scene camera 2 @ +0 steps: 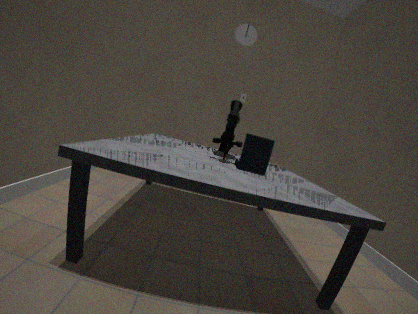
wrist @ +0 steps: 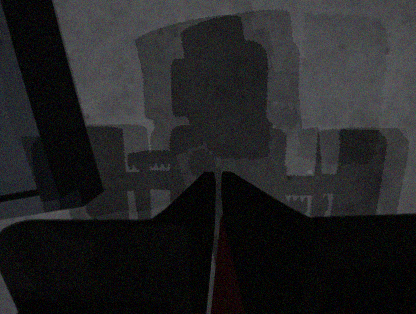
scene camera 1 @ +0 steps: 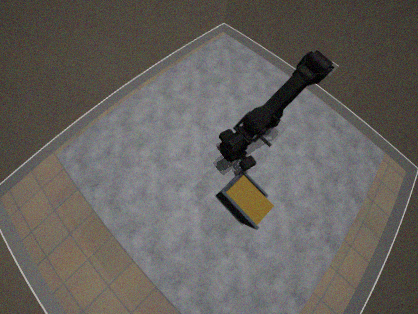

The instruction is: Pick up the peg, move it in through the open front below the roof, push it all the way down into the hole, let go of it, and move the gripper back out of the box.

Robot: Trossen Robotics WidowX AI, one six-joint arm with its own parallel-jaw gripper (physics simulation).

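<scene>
The red peg shows small under the arm in scene camera 2 and as a narrow dark red wedge at the bottom of the wrist view. My gripper is closed down to a thin slit with the peg between its dark fingers, which hide most of it; how firmly it is held is hard to see. The box has a yellow roof and dark walls and stands beside the gripper, at the left in the wrist view. The hole is hidden.
The grey table carries the box and casts no raised edge. The arm reaches in from the far side. Its shadows fall on the table. The box's near wall stands close to the fingers.
</scene>
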